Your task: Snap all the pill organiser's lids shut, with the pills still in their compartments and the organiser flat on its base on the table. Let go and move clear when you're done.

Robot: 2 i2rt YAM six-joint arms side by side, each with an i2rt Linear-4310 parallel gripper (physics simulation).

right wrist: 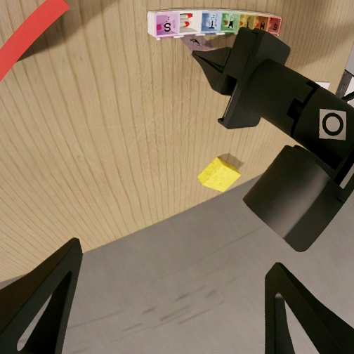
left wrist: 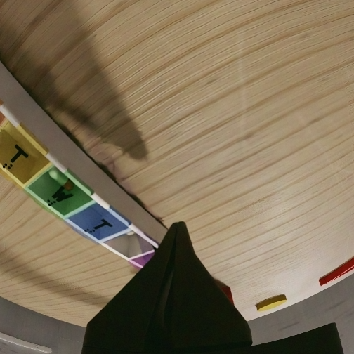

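Note:
The pill organiser (left wrist: pixel 111 185) (right wrist: pixel 155 25) lies on the table, a long row of coloured compartments. In the right wrist view the F lid (right wrist: pixel 196 42) hangs open on the side toward the left gripper, and red and white pills (right wrist: pixel 185 20) show in its uncovered compartment. The other lids, such as the purple S lid (right wrist: pixel 167 25) and the blue T lid (left wrist: pixel 100 223) (right wrist: pixel 211 22), look shut. My left gripper (left wrist: pixel 180 229) (right wrist: pixel 195 53) is shut and empty, its tips close beside the open lid. My right gripper (right wrist: pixel 179 263) is open and empty, away from the organiser.
A yellow block (right wrist: pixel 219 174) lies near the table edge, behind the left gripper's arm. A red curved strip (right wrist: pixel 31 34) is at the upper left of the right wrist view. A yellow piece (left wrist: pixel 271 302) and a red piece (left wrist: pixel 337 272) show near the far edge in the left wrist view.

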